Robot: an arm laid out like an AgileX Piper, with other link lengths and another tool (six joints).
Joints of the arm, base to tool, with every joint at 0 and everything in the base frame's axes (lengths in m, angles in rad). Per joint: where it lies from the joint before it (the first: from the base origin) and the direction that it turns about. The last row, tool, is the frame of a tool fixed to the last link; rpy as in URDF.
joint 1: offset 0 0 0.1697 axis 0 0 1
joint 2: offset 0 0 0 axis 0 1 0
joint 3: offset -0.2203 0 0.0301 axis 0 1 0
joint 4: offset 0.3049 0 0.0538 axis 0.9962 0 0.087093
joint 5: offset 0 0 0 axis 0 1 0
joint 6: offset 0.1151 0 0.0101 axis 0.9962 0 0.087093
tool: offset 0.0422 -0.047 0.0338 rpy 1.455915 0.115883 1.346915
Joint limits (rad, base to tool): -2.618..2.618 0..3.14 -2.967..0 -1.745..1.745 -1.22..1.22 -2.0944..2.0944
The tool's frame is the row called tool.
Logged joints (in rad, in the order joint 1, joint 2, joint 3, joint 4, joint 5, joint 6), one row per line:
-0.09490 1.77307 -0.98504 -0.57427 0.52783 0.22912
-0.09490 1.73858 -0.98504 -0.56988 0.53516 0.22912
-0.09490 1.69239 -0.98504 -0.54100 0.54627 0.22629
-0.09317 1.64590 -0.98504 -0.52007 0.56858 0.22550
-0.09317 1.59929 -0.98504 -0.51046 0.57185 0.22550
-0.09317 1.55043 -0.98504 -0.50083 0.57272 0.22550
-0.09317 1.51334 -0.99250 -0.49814 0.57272 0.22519
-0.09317 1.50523 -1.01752 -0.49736 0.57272 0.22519
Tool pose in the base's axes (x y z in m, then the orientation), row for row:
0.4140 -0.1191 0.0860 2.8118 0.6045 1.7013
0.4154 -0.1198 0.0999 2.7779 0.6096 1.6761
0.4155 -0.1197 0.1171 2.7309 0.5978 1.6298
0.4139 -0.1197 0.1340 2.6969 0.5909 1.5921
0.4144 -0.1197 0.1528 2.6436 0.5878 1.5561
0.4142 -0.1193 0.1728 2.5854 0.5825 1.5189
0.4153 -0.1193 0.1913 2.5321 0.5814 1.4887
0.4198 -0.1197 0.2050 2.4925 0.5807 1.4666
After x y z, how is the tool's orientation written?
As angles about the fixed x, y, z axes (roll, pitch, yaw), in radians.
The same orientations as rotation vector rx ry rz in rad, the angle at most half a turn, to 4 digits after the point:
1.5327 1.9414 -0.1990
1.5323 1.9145 -0.1806
1.5541 1.8760 -0.1454
1.5716 1.8431 -0.1241
1.5703 1.8051 -0.0885
1.5665 1.7647 -0.0490
1.5555 1.7290 -0.0161
1.5461 1.7024 0.0073

